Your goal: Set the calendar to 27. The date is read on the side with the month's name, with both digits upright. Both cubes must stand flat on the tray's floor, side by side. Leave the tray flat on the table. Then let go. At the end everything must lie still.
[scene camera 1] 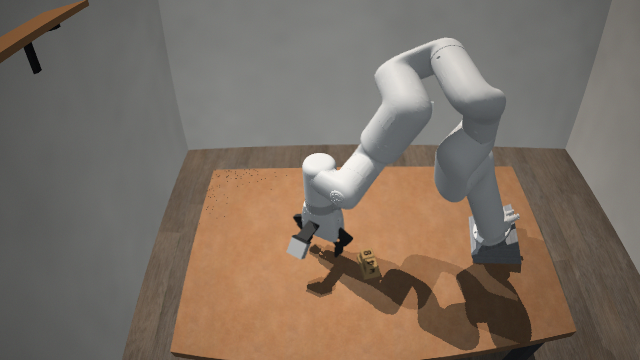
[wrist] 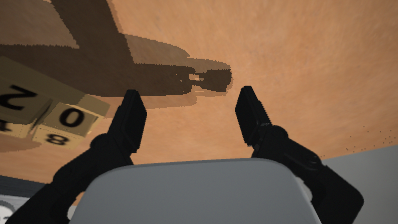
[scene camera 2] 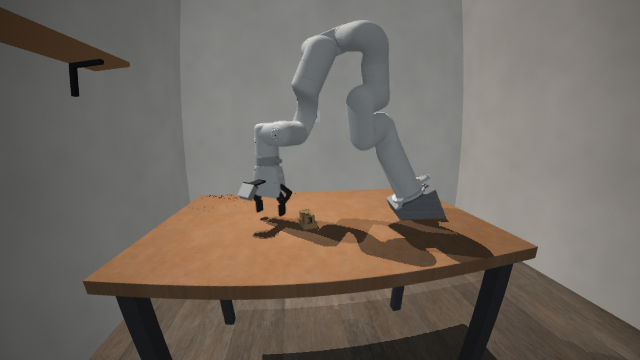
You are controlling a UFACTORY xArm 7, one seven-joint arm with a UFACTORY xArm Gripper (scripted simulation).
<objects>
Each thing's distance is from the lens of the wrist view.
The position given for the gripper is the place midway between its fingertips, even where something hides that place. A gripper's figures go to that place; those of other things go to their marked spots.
gripper (wrist: pixel 191 99): 0.12 m
cube (wrist: pixel 64 126): 0.17 m
</objects>
